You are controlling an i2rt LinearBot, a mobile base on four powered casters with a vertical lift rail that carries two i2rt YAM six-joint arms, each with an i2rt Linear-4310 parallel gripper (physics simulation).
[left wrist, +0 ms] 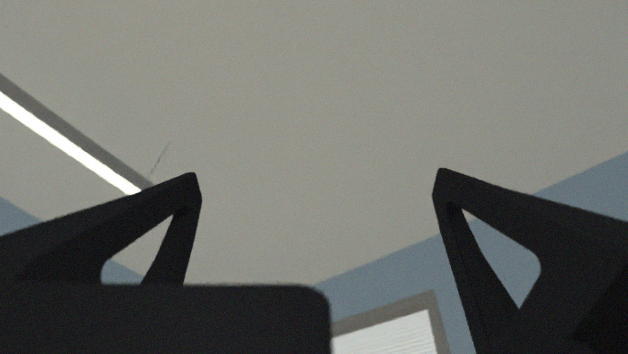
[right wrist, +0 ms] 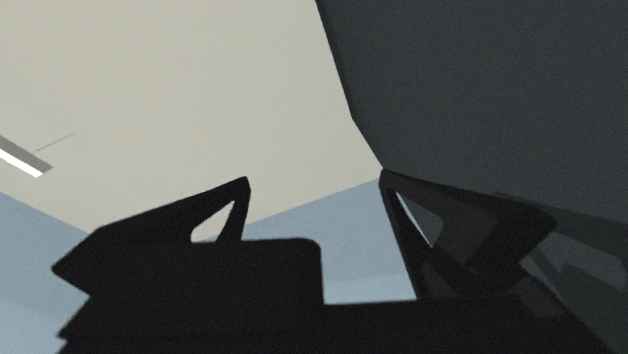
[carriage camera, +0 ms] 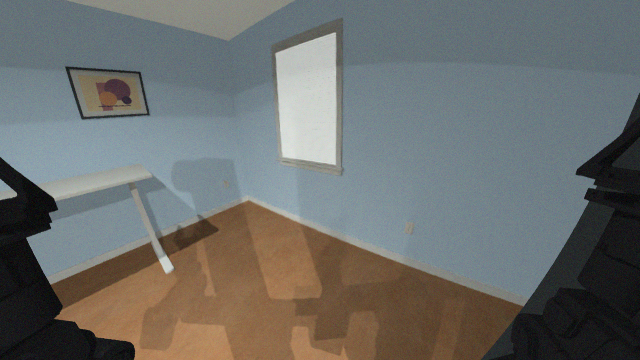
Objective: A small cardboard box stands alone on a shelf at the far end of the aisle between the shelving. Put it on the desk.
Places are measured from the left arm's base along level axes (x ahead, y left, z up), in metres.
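Pixels of known places: left gripper, fingertip midpoint: [left wrist: 317, 184]; right gripper, fingertip midpoint: [right wrist: 314, 180].
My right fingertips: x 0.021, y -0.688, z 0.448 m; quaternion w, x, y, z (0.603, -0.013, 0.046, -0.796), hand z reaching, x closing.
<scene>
Behind a point stands the place of what it marks.
The small cardboard box does not show in these views. The desk [carriage camera: 102, 182] @[z 0.088, x 0.953, y 1.269 m], with a pale top and a slanting white leg, stands at the left of the carriage view, partly hidden behind my left arm. My left gripper [left wrist: 317, 184] @[z 0.435, x 0.033, y 0.011 m] is open and empty, pointing up toward the ceiling. My right gripper [right wrist: 314, 180] @[z 0.448, x 0.021, y -0.688 m] is open and empty, also pointing upward. In the right wrist view its right finger overlaps a dark shelving panel; whether they touch, I cannot tell.
The dark grey shelving panel [carriage camera: 575, 255] @[z 0.165, x 0.121, y -0.893 m] [right wrist: 480, 100] @[z 0.442, x -0.053, y -0.760 m] rises close beside my right arm. A window [carriage camera: 310, 100] @[z 0.607, x 1.747, y -0.297 m] and a wall outlet [carriage camera: 409, 228] @[z -0.464, x 1.115, y -1.127 m] are on the blue wall ahead. A framed picture [carriage camera: 114, 93] @[z 0.810, x 1.552, y 1.636 m] hangs above the desk. Shadows cross the brown floor [carriage camera: 280, 260] @[z -0.862, x 1.225, y 0.040 m].
</scene>
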